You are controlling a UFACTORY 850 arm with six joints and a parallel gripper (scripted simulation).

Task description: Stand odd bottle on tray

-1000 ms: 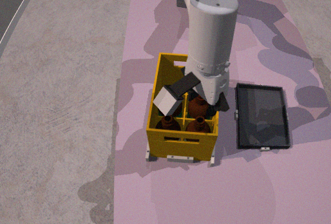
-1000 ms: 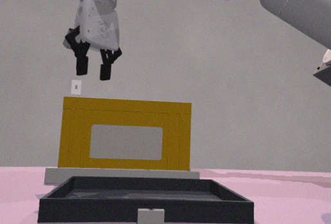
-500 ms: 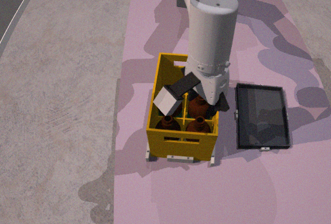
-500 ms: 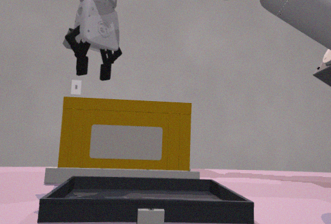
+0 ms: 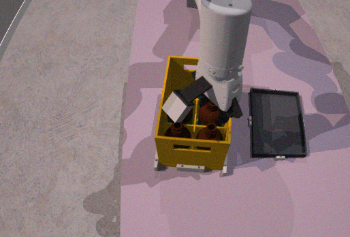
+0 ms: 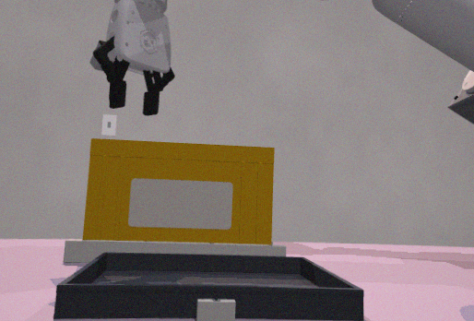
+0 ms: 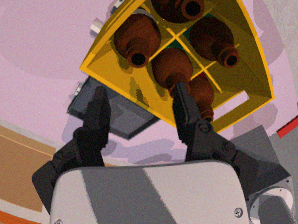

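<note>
The yellow crate lies 9 cm behind my hand, 3 cm to the right of it and 16 cm below it. Round my hand: tray 8 cm behind, 25 cm to the left, 23 cm below; bottle 17 cm behind, 3 cm to the left, 16 cm below.
</note>
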